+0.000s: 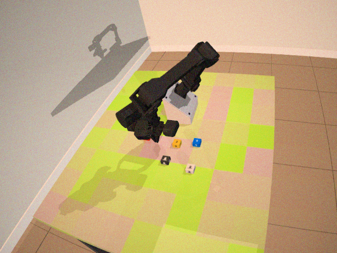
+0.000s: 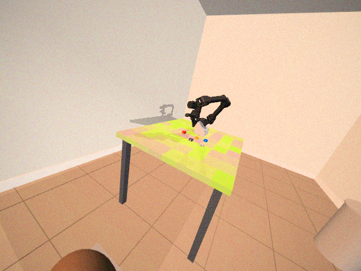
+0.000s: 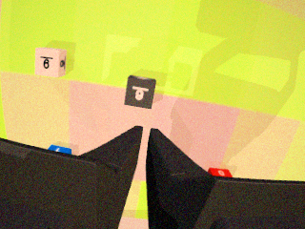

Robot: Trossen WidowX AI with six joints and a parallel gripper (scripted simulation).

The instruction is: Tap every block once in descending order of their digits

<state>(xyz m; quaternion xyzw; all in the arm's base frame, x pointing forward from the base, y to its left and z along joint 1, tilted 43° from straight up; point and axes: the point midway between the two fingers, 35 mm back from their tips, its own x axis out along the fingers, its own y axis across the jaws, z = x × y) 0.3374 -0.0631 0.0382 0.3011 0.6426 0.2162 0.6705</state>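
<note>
The blue block is 11 cm behind my gripper tip, 12 cm to the left of it and 12 cm below it. Round my gripper tip: white block (3 cm ahead, 12 cm to the left, 12 cm below); then red block (13 cm behind, 11 cm to the right, 12 cm below); then black block (1 cm to the left, 12 cm below).
</note>
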